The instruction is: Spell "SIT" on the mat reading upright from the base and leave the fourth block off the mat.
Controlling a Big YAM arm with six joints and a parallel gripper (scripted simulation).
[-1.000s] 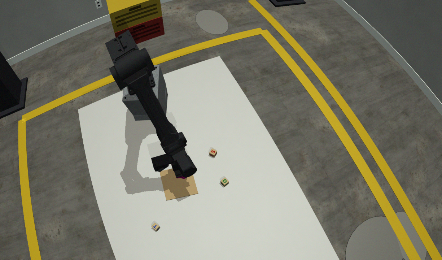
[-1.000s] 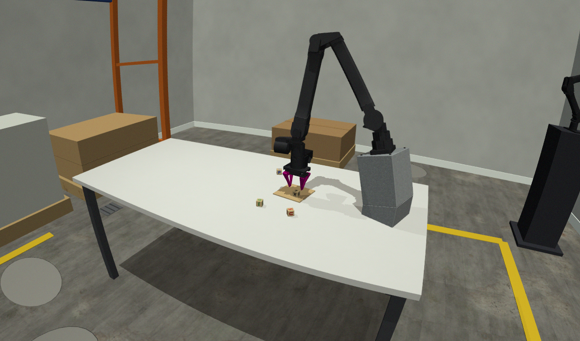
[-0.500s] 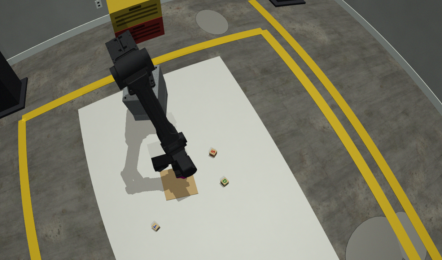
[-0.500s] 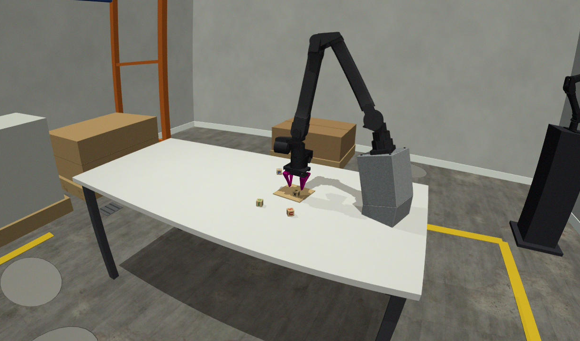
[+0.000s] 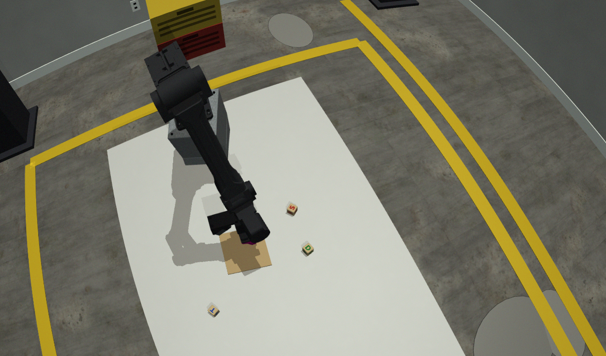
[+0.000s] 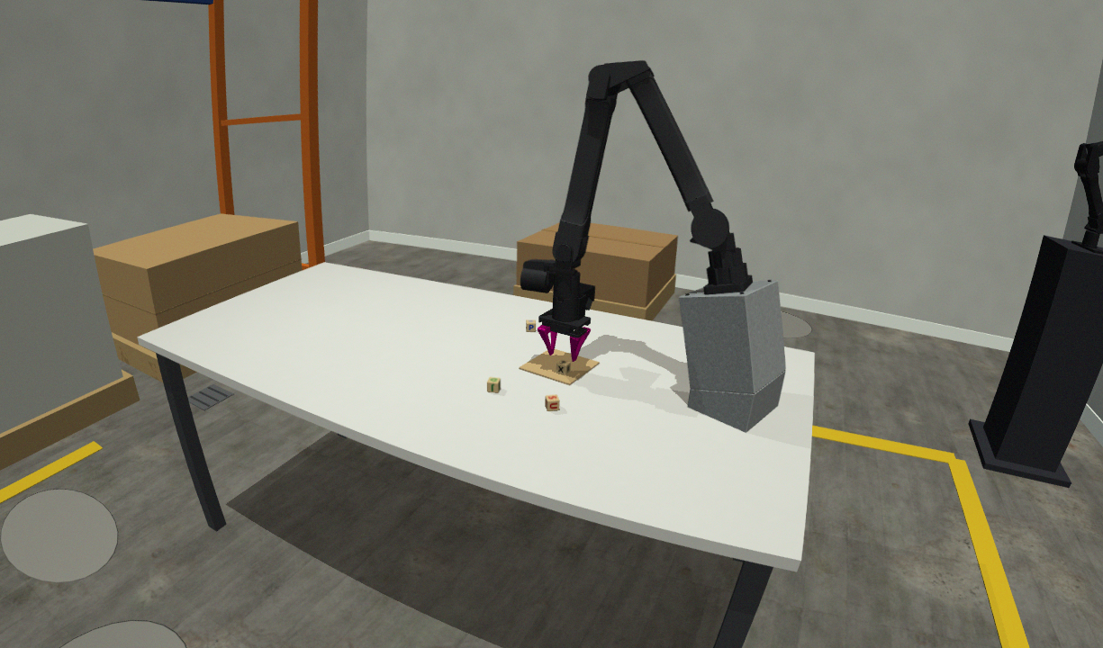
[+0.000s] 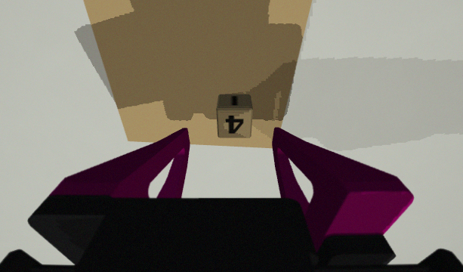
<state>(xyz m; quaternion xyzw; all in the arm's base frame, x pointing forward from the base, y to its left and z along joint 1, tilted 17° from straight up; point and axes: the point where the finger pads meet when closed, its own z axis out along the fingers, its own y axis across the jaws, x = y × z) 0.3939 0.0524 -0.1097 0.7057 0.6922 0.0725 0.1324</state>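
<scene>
Right now my hand is 30 mm above the I block. Round my hand: S block (50 mm behind, 150 mm to the left, 40 mm below); D block (90 mm ahead, 150 mm to the left, 40 mm below); tan mat (20 mm ahead, 30 mm to the right, 50 mm below).
</scene>
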